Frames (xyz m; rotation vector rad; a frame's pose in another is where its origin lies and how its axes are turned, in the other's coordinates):
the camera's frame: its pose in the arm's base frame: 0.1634 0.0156 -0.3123 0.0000 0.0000 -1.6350
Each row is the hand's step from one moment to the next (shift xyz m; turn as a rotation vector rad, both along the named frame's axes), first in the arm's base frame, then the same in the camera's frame.
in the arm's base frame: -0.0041 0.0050 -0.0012 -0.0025 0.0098 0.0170
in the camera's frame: -0.0047 -0.0044 -0.0012 -0.0096 -0.0031 0.0170
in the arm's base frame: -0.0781 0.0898 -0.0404 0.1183 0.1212 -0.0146
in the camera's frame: -0.0846 -0.0837 -0.0404 -0.1285 0.1103 -0.0146
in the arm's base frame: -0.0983 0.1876 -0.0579 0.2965 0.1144 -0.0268
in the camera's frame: -0.1809 -0.1101 -0.0579 -0.1332 0.2885 -0.0268
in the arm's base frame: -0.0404 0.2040 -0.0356 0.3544 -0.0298 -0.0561
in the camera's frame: -0.2010 -0.0534 -0.0356 0.0070 0.3556 -0.0561
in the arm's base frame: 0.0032 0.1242 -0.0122 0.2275 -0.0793 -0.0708
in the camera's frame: -0.1241 -0.0048 -0.0122 0.0645 0.2321 -0.0708
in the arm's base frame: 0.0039 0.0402 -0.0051 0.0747 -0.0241 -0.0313
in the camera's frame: -0.0404 0.0013 -0.0051 0.0193 0.0761 -0.0313
